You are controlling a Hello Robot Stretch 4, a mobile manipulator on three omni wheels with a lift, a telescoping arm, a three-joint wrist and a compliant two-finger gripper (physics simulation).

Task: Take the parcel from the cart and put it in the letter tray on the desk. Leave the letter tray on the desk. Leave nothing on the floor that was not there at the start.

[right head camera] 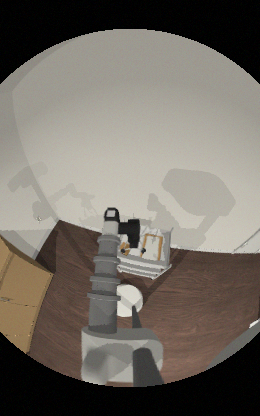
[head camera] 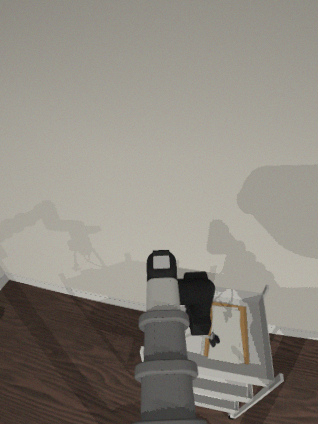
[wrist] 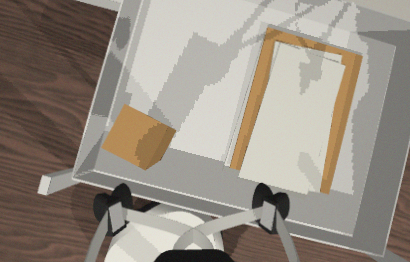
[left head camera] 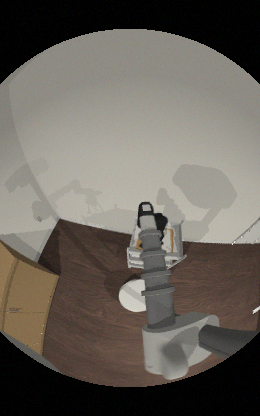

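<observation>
The parcel, an orange-brown box, lies in the left part of the white cart's top tray. In the head camera view my arm hides it. The cart has raised walls and stands near the wall. My gripper is open, with nothing between the fingers. In the wrist view its fingertips show over the cart's near wall, the left one below the parcel and the right one below the papers. No desk shows in these views, so I cannot make out the letter tray on it.
A brown-edged frame with white papers lies in the cart's right part. A white round shape shows below the arm. A wooden cabinet stands at the left.
</observation>
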